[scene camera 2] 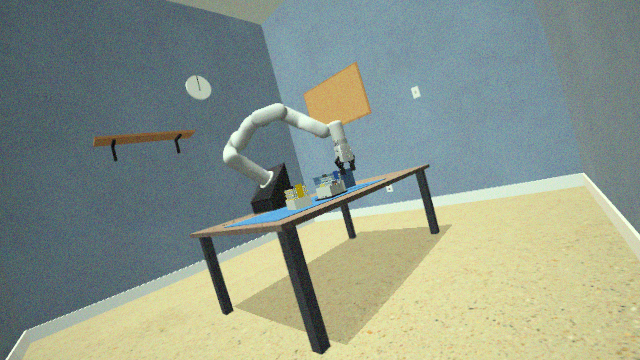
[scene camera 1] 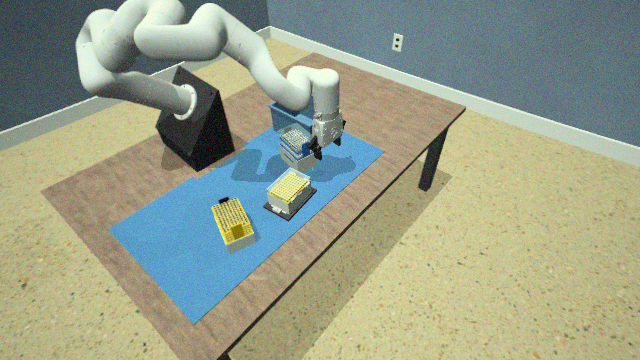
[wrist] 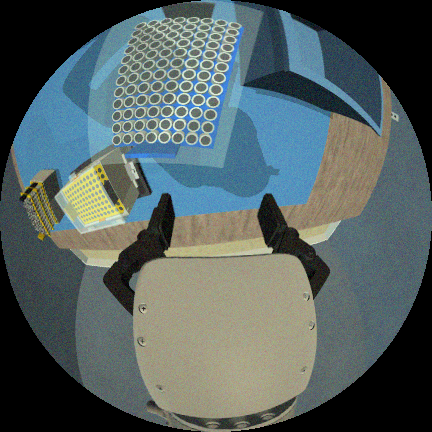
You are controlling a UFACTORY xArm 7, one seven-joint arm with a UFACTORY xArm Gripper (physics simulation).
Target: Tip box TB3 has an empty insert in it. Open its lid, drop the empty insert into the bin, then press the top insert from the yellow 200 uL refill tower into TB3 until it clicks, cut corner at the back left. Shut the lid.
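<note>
TB3, a pale box with a clear lid over a yellow insert (scene camera 1: 289, 189) (wrist: 92, 197), stands on a dark base in the middle of the mat; the lid looks shut. In scene camera 2 the box (scene camera 2: 330, 189) is small. The yellow refill tower (scene camera 1: 232, 219) (scene camera 2: 299, 201) (wrist: 42, 200), a stack of yellow inserts on a pale base, stands at the near left of the box. The blue bin (scene camera 1: 286, 120) (scene camera 2: 349, 179) (wrist: 300, 89) stands beyond, partly hidden by the arm in scene camera 1. My gripper (scene camera 1: 327, 147) (scene camera 2: 347, 169) (wrist: 217, 203) is open and empty, high beside the blue tower.
A blue refill tower (scene camera 1: 298, 150) (wrist: 172, 85) with a clear cover stands between the box and the bin, close to the gripper. The blue mat (scene camera 1: 160, 240) lies on the wooden table (scene camera 1: 100, 180). The arm's black mount (scene camera 1: 197, 135) stands at the table's rear.
</note>
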